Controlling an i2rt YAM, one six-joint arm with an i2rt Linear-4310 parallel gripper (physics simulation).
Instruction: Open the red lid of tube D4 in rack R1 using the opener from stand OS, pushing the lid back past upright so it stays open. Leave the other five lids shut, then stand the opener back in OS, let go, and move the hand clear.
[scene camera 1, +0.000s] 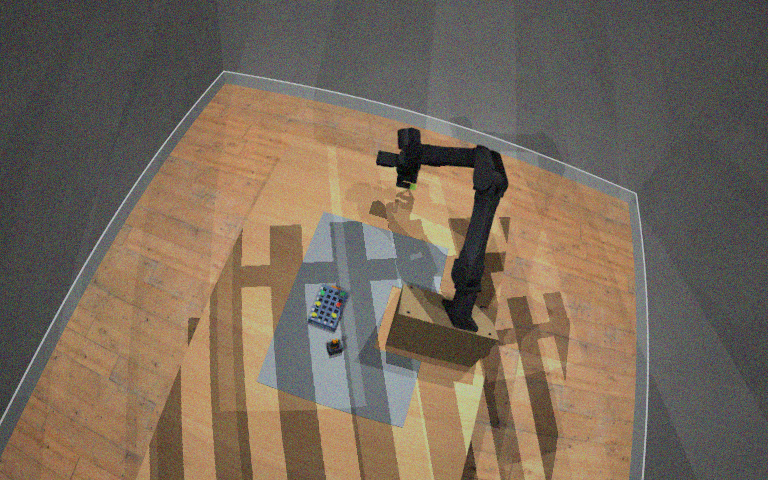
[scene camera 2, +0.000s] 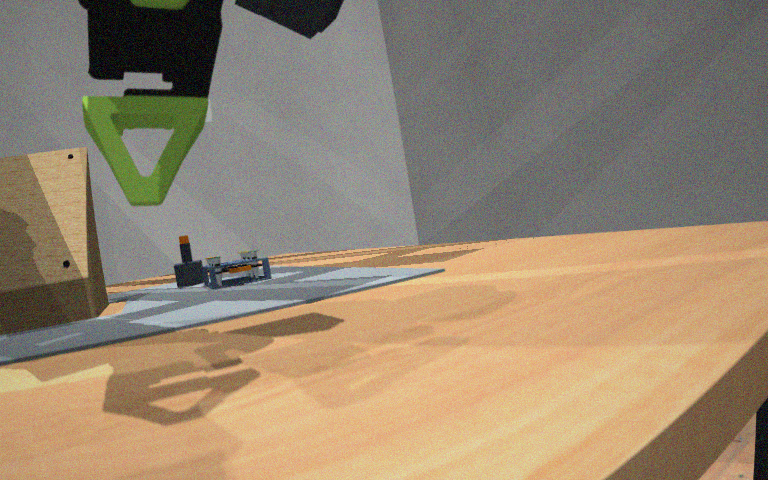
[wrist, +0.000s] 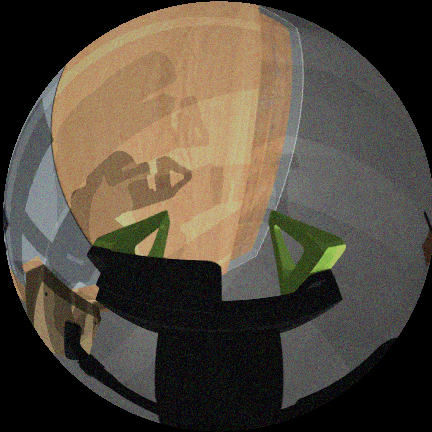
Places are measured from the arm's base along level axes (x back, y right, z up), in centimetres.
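Pixels of known places: gripper, fingertip midpoint: (scene camera 1: 411, 173) (scene camera 2: 148, 123) (wrist: 218, 215); arm's base at its link origin: (scene camera 1: 458, 316).
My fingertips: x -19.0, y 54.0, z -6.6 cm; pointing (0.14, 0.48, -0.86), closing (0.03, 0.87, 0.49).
Note:
For each thing: its top centre in the pictures, then the offset to it from my fingertips. Level surfaces: height alone.
- Rack R1 at its top centre: (scene camera 2: 230, 254) (scene camera 1: 328, 302) dx -17.7, dy -51.8, dz -5.8 cm
- red lid at its top centre: (scene camera 1: 338, 304) dx -14.8, dy -51.6, dz -5.8 cm
- dark opener at its top centre: (scene camera 2: 183, 236) (scene camera 1: 335, 340) dx -13.4, dy -64.9, dz -1.5 cm
- blue-grey mat at its surface level: dz -10.0 cm
- wooden table top at its surface level: dz -10.3 cm
Rack R1 (scene camera 1: 322, 325) (scene camera 2: 266, 268) is a small blue grid rack on the mat, holding tubes with coloured lids. A red lid (scene camera 1: 338, 304) shows on its right side in scene camera 1; the lids look shut, but are too small to be sure. The dark opener (scene camera 1: 335, 341) (scene camera 2: 184, 249) with an orange top stands upright in the dark stand OS (scene camera 1: 334, 350) (scene camera 2: 188, 274), beside the rack. My gripper (scene camera 1: 406, 186) (wrist: 218, 215) is open and empty, with green fingers, high above the wood and well away from rack and stand. Rack and opener are not discernible in the wrist view.
The blue-grey mat (scene camera 1: 334, 390) (scene camera 2: 362, 277) (wrist: 42, 185) lies on the wooden table top (scene camera 1: 169, 186) (scene camera 2: 509, 367) (wrist: 210, 65). The arm stands on a wooden block (scene camera 1: 436, 336) (scene camera 2: 70, 226) at the mat's right side in scene camera 1. The table edge runs beyond my gripper there.

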